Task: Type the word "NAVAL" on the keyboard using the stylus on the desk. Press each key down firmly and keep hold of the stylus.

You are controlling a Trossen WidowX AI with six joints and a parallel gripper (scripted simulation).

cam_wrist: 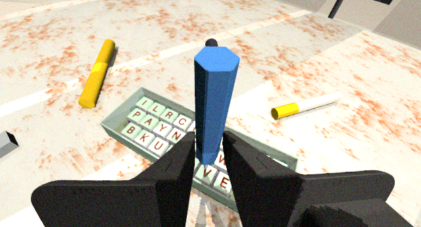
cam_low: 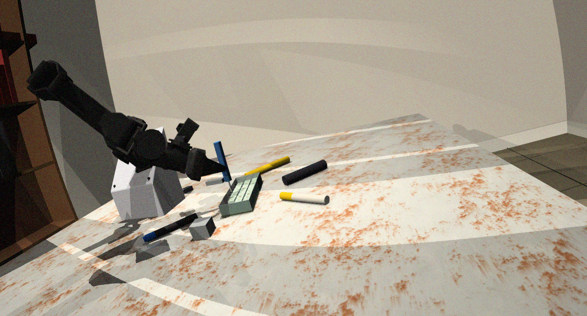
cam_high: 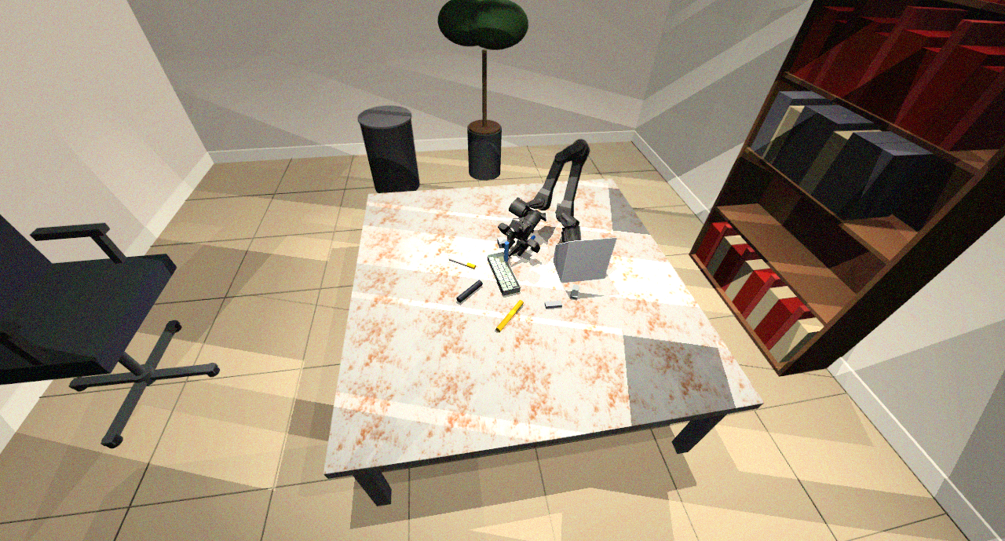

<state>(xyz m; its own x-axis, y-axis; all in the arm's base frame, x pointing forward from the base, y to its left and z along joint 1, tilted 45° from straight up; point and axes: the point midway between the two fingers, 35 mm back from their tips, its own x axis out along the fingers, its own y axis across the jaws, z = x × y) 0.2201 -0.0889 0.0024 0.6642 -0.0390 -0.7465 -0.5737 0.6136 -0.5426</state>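
Right now my gripper tip is 160 mm short of the dark cylinder, 90 mm to the right of it and 70 mm above it. Round my gripper tip: white-and-yellow marker (160 mm ahead, 60 mm to the right, 80 mm below); then blue stylus (20 mm below); then grey cube (20 mm behind, 150 mm to the right, 70 mm below).
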